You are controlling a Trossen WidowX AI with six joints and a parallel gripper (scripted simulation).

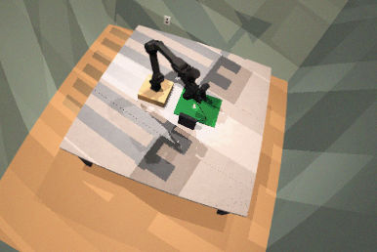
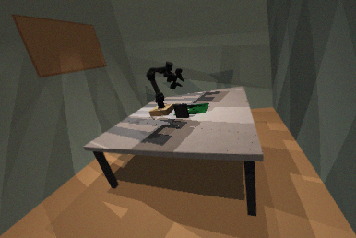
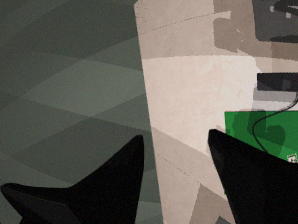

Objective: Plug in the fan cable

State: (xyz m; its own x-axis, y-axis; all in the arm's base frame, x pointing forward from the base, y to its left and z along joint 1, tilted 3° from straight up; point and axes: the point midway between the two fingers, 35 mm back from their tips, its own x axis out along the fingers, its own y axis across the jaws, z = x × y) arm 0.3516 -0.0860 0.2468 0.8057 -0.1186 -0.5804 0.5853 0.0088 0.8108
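My gripper tip is now 280 mm above the black fan plug, 190 mm to the right of it and 80 mm past it. Round my gripper tip: green circuit board 300 mm below, 140 mm to the left, 50 mm behind; black fan 230 mm below, 50 mm behind, 30 mm to the right; four-pin fan header 290 mm below, 120 mm to the left, 80 mm behind.
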